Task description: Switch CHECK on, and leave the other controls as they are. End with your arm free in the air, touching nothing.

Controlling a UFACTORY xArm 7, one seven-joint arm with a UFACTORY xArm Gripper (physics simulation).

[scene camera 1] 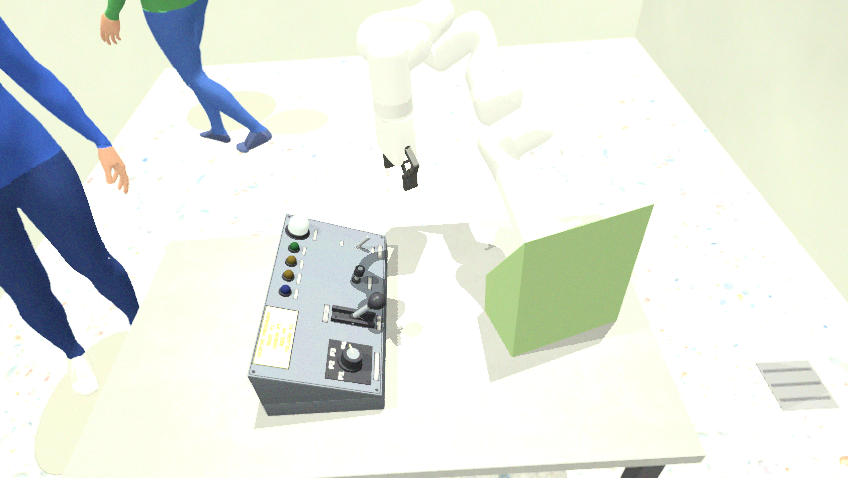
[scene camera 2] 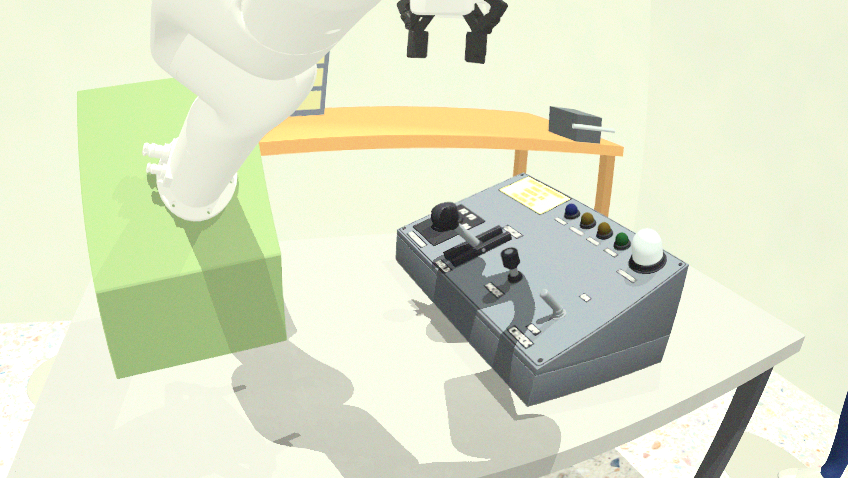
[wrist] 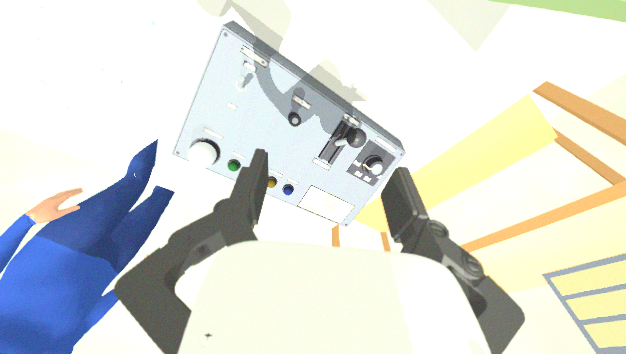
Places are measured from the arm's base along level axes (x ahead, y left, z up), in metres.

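Pixels of known places: gripper, fingertip midpoint: (scene camera 1: pixel 400 177) (scene camera 2: pixel 444 60) (wrist: pixel 329 172); arm's base at its link origin: (scene camera 1: pixel 544 249) (scene camera 2: pixel 195 176).
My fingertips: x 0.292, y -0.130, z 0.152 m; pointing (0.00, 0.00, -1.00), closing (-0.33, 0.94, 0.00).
Ahead of a thing's pixels: the offset from my fingertips to its top centre. "spot": to the spot under its first point.
The control panel (scene camera 1: pixel 323 279) (scene camera 2: pixel 570 261) (wrist: pixel 270 100) is a grey sloped box on the table. The CHECK switch, a small grey toggle lever {0.109 m ahead, 0.121 m right, 0.263 m down} (scene camera 1: pixel 362 243) (scene camera 2: pixel 552 302) (wrist: pixel 241 81), stands near one corner. In scene camera 1 it leans toward the low front edge. The CHECK label {0.070 m ahead, 0.116 m right, 0.323 m down} (scene camera 2: pixel 520 336) is beside it at that edge; the small labels on either side of the lever are too small to read. My gripper (scene camera 1: pixel 399 173) (scene camera 2: pixel 446 59) (wrist: pixel 329 172) is open and empty, high in the air and apart from the panel. The shadow of the arm crosses the panel near the lever.
The panel also bears a black mini joystick {0.134 m ahead, 0.003 m right, 0.257 m down} (scene camera 2: pixel 510 258), a ball-topped slot lever {0.091 m ahead, 0.123 m left, 0.226 m down} (scene camera 1: pixel 376 301), a rotary knob {0.157 m ahead, 0.236 m left, 0.267 m down} (scene camera 1: pixel 351 356), coloured lamps and a white dome {spot: 0.246 m ahead, 0.166 m right, 0.212 m down} (scene camera 2: pixel 647 248). The green block (scene camera 1: pixel 564 285) (scene camera 2: pixel 184 237) carries the arm's base. Two people stand beyond the table (scene camera 1: pixel 534 427).
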